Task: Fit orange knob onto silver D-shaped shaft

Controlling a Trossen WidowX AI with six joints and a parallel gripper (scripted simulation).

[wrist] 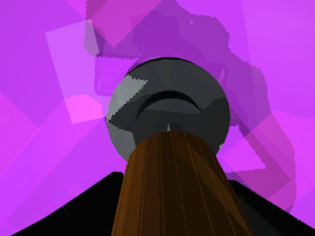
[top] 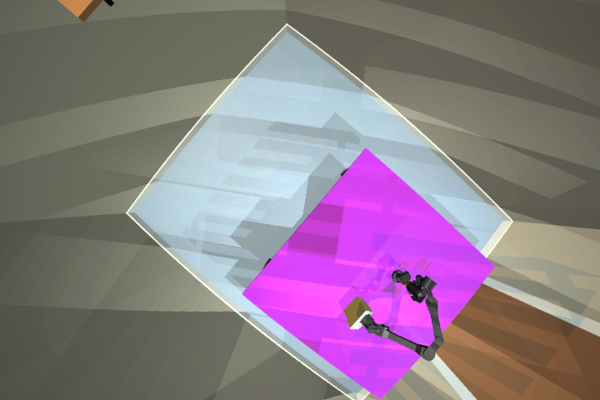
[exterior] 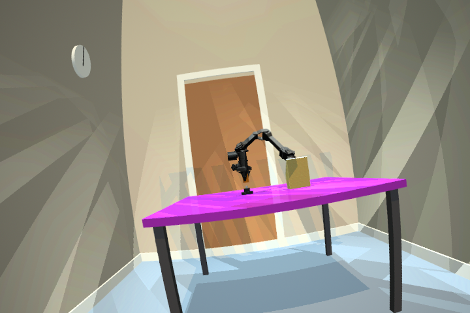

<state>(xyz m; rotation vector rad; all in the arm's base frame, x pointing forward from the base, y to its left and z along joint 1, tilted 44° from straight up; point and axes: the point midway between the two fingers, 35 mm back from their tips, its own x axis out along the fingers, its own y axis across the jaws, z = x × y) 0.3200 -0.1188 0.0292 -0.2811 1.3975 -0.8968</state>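
The orange knob is 3 cm above my gripper tip. Round my gripper tip: round pedestal: 6 cm below.
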